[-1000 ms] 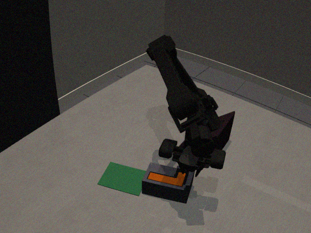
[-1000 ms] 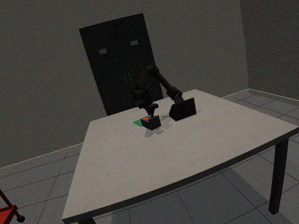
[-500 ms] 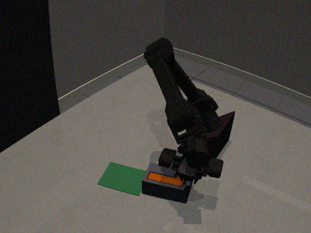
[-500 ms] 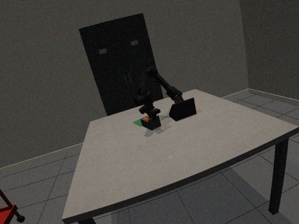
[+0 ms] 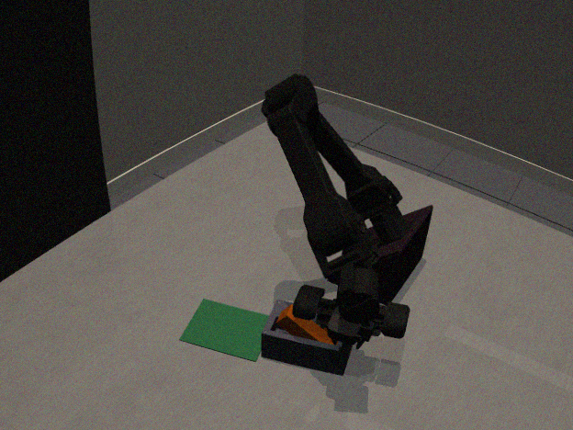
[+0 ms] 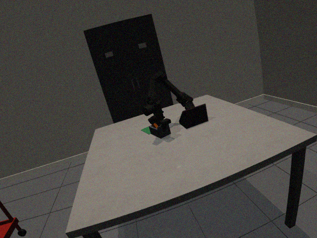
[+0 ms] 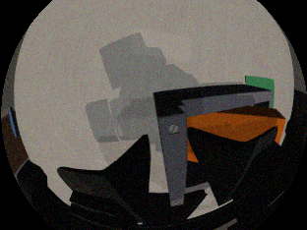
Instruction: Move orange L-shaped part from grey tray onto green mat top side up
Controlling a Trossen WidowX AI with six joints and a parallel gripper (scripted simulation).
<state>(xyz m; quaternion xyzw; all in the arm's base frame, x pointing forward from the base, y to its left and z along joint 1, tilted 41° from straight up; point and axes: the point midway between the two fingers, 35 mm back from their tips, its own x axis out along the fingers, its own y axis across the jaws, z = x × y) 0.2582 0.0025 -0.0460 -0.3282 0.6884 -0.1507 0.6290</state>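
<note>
The orange L-shaped part lies 10 mm ahead of my gripper tip, 60 mm to the right of it and 10 mm above it. Also, from my gripper tip: green mat: 50 mm ahead, 220 mm to the right, 60 mm below.
</note>
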